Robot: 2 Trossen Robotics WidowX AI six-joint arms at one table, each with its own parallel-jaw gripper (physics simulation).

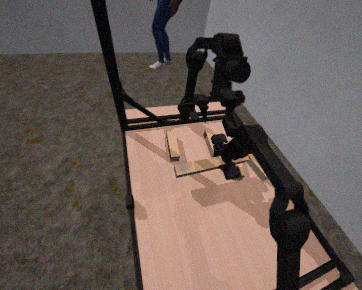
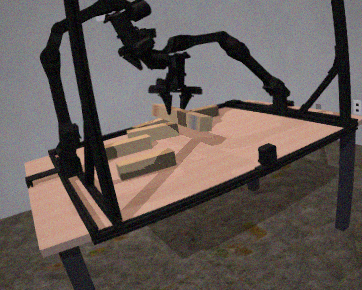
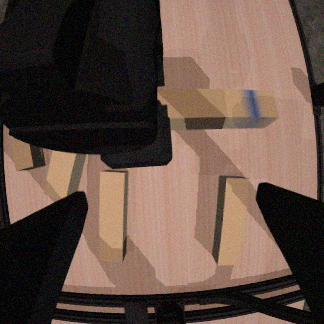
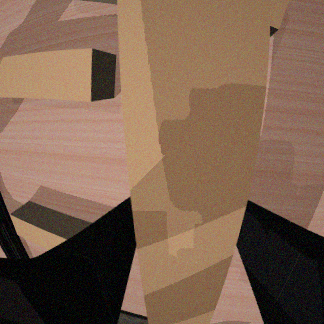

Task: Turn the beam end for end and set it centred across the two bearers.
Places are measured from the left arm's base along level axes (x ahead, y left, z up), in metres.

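Where they show: left gripper, between the fingertips: (image 1: 215,120) (image 2: 147,69) (image 3: 172,196); right gripper, between the fingertips: (image 1: 216,162) (image 2: 175,114) (image 4: 184,203); left arm's base, origin of its link: (image 1: 183,117) (image 2: 71,173) (image 3: 169,311); right arm's base, origin of its link: (image 2: 280,109).
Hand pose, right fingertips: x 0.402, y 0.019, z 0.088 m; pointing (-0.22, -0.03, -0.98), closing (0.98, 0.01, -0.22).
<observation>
Things, the pixels of their top centre, and the offset from my right fingertips.
- beam, centre of its top: (image 4: 170,280) (image 3: 159,104) (image 2: 176,106) (image 1: 214,159) 0.000 m ahead, 0.021 m right, 0.030 m up
- more block, centre of its top: (image 2: 203,107) 0.279 m ahead, 0.248 m left, 0.061 m down
The beam (image 1: 200,166) (image 2: 184,118) (image 3: 218,107) (image 4: 199,128) is a long wooden bar with a blue band near one end and a red mark at the other. My right gripper (image 1: 228,161) (image 2: 177,106) (image 4: 184,203) is shut on it and holds it level above the table. It hangs crosswise just off the ends of the two bearers, not over them. One bearer (image 1: 173,145) (image 2: 142,164) (image 3: 231,222) and the other bearer (image 1: 208,141) (image 2: 128,145) (image 3: 110,212) lie flat and parallel. My left gripper (image 1: 198,113) (image 2: 134,58) (image 3: 172,196) is open and empty, high above the bearers.
Other loose wooden blocks (image 2: 152,130) (image 3: 61,173) lie beside the bearers, and one more block (image 2: 206,110) lies behind the beam. A black frame (image 1: 122,115) (image 2: 88,115) rims the table, with an upright post. A person (image 1: 161,31) stands on the floor beyond the table.
</observation>
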